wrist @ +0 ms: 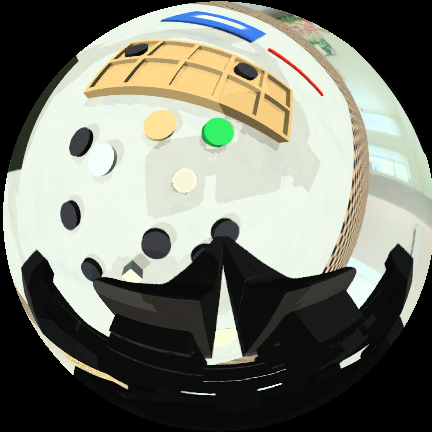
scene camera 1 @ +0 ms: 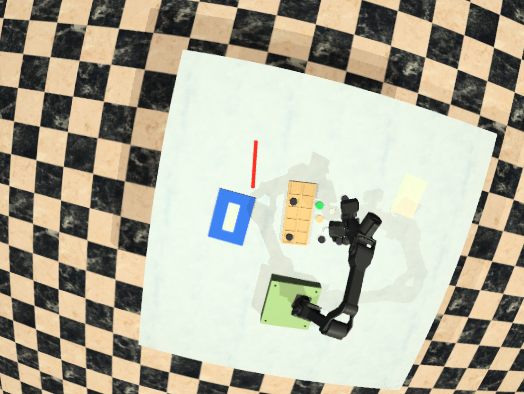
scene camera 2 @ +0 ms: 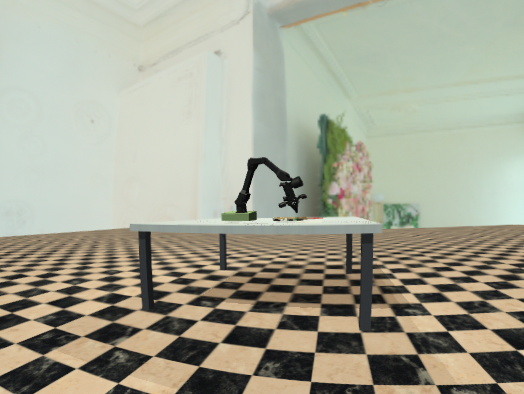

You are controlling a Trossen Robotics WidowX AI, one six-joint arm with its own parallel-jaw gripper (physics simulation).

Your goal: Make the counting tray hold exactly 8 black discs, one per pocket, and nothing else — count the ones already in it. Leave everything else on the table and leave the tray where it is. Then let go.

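The tan counting tray [scene camera 1: 305,225] [wrist: 165,94] has two rows of pockets. One black disc [scene camera 1: 289,237] [wrist: 136,50] sits in an end pocket, and another black disc [scene camera 1: 293,201] [wrist: 246,71] sits in the same row nearer the other end. My gripper [scene camera 2: 297,211] [wrist: 221,241] is shut and empty, above the table on the tray's right in scene camera 1. In the wrist view a black disc [wrist: 225,229] lies just beyond the fingertips, and a black disc [wrist: 200,251] beside it is partly hidden by a finger. More loose black discs [wrist: 156,243] [wrist: 81,142] [wrist: 70,215] [wrist: 91,269] lie on the table.
A green disc [scene camera 1: 319,205] [wrist: 218,132], a tan disc [scene camera 1: 319,219] [wrist: 160,124], a cream disc [scene camera 1: 332,211] [wrist: 184,180] and a white disc [wrist: 102,159] lie near the tray. A blue frame [scene camera 1: 217,219], a red strip [scene camera 1: 254,164] and a pale yellow sheet [scene camera 1: 409,195] lie farther off.
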